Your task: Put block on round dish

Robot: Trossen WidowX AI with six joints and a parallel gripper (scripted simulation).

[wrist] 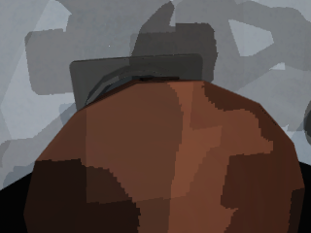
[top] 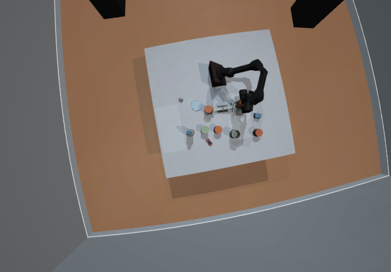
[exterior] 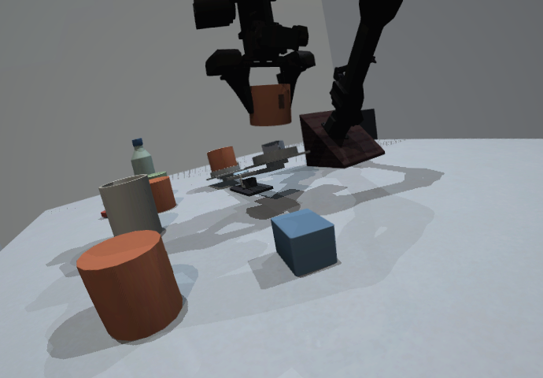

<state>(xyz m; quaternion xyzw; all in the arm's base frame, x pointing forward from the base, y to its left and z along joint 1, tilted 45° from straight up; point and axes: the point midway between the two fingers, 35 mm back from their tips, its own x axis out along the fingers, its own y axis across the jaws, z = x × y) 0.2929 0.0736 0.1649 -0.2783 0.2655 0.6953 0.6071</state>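
Right now the grey block is 10 mm to the right of my gripper tip and 70 mm below it. The rest, counted from my gripper tip: red item: 320 mm ahead, 280 mm to the right, 140 mm below; pale blue round dish: 30 mm behind, 380 mm to the right, 150 mm below; orange cup: 20 mm to the left, 10 mm above.
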